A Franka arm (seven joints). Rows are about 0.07 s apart.
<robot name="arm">
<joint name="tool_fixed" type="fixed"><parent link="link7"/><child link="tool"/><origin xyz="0 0 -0.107" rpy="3.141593 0 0"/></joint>
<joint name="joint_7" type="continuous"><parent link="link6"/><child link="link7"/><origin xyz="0.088 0 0"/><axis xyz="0 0 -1"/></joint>
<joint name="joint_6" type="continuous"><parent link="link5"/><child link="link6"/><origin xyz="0 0 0"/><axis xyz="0 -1 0"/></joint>
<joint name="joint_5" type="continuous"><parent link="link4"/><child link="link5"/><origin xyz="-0.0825 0 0.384"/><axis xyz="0 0 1"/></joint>
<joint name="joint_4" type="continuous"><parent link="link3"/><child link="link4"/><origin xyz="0.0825 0 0"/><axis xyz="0 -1 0"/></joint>
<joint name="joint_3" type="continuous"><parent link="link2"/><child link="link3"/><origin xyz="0 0 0.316"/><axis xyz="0 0 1"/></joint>
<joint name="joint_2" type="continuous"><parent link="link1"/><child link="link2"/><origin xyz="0 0 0"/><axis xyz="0 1 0"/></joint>
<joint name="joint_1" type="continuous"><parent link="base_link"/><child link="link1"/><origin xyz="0 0 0.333"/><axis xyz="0 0 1"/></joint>
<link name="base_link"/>
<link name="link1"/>
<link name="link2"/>
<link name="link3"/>
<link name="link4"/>
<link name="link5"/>
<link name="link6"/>
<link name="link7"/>
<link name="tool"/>
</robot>
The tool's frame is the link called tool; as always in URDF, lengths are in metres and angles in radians. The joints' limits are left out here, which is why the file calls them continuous.
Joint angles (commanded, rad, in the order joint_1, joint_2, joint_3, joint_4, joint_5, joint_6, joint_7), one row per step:
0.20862, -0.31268, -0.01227, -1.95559, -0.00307, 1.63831, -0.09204
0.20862, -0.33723, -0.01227, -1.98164, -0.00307, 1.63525, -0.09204
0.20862, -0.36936, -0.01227, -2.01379, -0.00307, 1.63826, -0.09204
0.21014, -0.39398, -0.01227, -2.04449, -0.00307, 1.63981, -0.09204
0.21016, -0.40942, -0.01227, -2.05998, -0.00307, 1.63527, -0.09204
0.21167, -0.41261, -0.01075, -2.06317, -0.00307, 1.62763, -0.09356
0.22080, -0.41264, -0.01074, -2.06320, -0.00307, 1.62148, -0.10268
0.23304, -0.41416, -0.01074, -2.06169, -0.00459, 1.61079, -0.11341
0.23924, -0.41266, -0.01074, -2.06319, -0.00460, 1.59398, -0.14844
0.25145, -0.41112, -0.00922, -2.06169, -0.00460, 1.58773, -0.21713
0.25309, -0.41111, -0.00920, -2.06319, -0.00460, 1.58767, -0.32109
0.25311, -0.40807, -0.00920, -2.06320, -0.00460, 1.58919, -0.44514
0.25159, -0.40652, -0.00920, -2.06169, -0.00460, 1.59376, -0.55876
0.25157, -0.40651, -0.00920, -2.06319, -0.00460, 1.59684, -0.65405
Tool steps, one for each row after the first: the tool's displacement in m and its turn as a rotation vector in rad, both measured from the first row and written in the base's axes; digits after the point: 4 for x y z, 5 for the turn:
-0.0082, -0.0017, -0.0015, -0.00061, 0.00453, 0.00010
-0.0182, -0.0037, -0.0023, 0.00033, 0.00167, 0.00024
-0.0263, -0.0047, -0.0061, -0.00028, 0.00617, 0.00190
-0.0316, -0.0057, -0.0072, -0.00102, 0.01070, 0.00200
-0.0337, -0.0047, -0.0081, -0.00309, 0.01807, 0.00644
-0.0352, -0.0011, -0.0086, -0.00426, 0.02411, 0.02470
-0.0377, 0.0035, -0.0081, -0.00722, 0.03132, 0.04777
-0.0398, 0.0057, -0.0109, -0.01028, 0.05091, 0.08899
-0.0413, 0.0113, -0.0113, -0.01017, 0.05737, 0.17122
-0.0416, 0.0120, -0.0120, -0.00693, 0.05955, 0.27679
-0.0407, 0.0123, -0.0132, -0.00276, 0.06172, 0.40080
-0.0395, 0.0119, -0.0128, 0.00125, 0.05760, 0.51287
-0.0393, 0.0119, -0.0132, 0.00435, 0.05627, 0.60812

